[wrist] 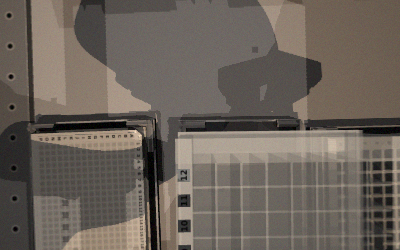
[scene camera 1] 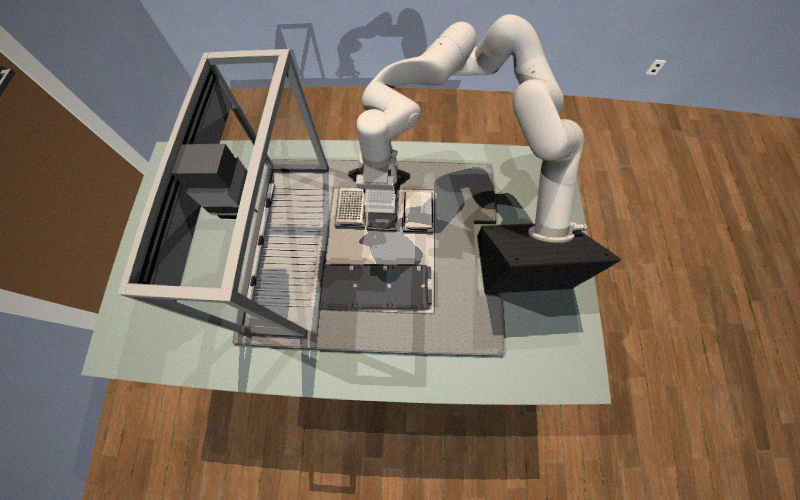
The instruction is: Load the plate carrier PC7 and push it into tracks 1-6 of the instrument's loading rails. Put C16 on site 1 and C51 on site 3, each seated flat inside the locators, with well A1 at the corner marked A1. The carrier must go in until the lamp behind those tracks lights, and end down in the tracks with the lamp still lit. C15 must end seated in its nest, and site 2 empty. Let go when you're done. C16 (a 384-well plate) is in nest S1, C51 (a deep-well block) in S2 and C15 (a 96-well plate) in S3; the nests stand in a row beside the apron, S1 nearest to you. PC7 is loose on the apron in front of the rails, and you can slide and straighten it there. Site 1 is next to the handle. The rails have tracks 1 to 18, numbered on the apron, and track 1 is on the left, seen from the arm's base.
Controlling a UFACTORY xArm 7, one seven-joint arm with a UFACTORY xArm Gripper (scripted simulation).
Scene:
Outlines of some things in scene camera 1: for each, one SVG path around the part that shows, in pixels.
A dark plate carrier PC7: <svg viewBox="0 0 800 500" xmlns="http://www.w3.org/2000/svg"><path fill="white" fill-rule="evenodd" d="M323 264L322 283L320 283L320 308L427 309L428 304L432 304L431 267L427 267L427 265Z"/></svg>

